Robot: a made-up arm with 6 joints. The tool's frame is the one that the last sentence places.
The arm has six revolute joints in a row. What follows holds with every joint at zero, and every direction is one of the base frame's.
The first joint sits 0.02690 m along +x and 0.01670 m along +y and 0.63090 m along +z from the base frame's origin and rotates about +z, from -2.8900 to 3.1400 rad.
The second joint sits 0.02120 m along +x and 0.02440 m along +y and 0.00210 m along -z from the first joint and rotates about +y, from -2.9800 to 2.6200 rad.
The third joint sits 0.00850 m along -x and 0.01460 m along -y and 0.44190 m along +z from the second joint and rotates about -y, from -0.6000 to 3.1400 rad.
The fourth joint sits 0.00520 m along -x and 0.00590 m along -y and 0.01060 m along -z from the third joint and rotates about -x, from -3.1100 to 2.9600 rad.
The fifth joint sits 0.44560 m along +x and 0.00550 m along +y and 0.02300 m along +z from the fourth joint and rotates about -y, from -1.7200 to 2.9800 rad.
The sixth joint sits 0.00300 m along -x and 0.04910 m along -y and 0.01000 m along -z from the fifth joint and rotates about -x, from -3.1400 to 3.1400 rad.
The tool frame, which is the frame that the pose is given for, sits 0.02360 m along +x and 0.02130 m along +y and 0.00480 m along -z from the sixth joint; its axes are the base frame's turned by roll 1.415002, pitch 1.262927 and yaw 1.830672 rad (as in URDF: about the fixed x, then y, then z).
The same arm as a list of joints. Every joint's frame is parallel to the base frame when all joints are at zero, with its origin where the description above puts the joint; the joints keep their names.
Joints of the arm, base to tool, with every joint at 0 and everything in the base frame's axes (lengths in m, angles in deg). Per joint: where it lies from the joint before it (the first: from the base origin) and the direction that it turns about. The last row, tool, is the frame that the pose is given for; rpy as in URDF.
joint 1: offset 0.0269 0.0167 0.6309 axis +z
joint 2: offset 0.0212 0.0244 -0.0021 axis +y
joint 3: offset -0.0085 -0.0146 0.4419 axis -y
joint 4: offset -0.0052 -0.0059 -0.0106 axis -x
joint 5: offset 0.4456 0.0055 0.023 axis -y
joint 6: offset -0.003 -0.0491 -0.01 axis -x
tool: offset 0.0236 0.0213 -0.0048 rpy 81.07 72.36 104.89
Joint limits (deg, base to tool): -165.58..179.91 -170.74..150.11 -34.38..179.91 -178.19..169.6 -98.55..170.74 -179.91..179.91

